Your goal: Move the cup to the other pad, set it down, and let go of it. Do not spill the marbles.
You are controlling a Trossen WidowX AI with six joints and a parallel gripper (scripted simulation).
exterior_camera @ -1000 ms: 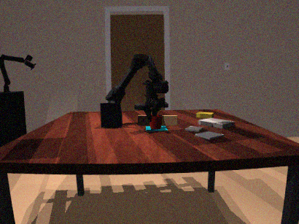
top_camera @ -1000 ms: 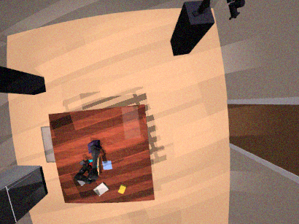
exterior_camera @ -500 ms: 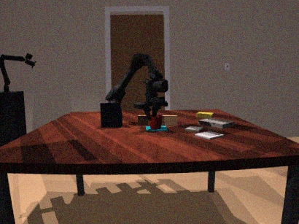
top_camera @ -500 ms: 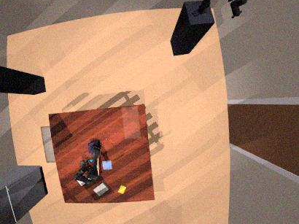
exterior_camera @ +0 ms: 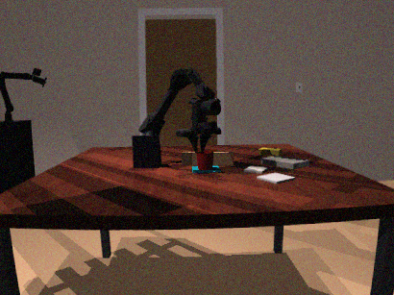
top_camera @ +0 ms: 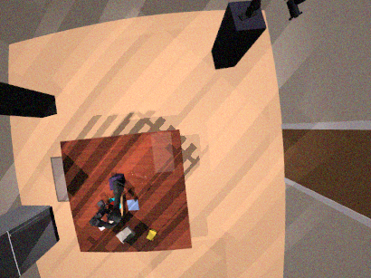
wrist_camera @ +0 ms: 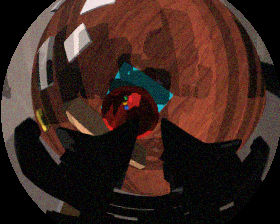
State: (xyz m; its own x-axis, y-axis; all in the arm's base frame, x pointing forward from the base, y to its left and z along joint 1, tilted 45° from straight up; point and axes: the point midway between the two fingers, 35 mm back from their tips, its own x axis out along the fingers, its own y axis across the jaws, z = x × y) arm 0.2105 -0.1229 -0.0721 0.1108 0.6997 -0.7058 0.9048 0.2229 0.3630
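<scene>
Right now the red cup is 40 mm below my gripper tip, 30 mm ahead of it and 10 mm to the left of it. Round my gripper tip: cyan pad: 80 mm below, 30 mm ahead, 10 mm to the left; then light blue pad: 200 mm to the left, 80 mm below, 70 mm ahead; then tan bar: 110 mm to the left, 60 mm below, 50 mm ahead.
</scene>
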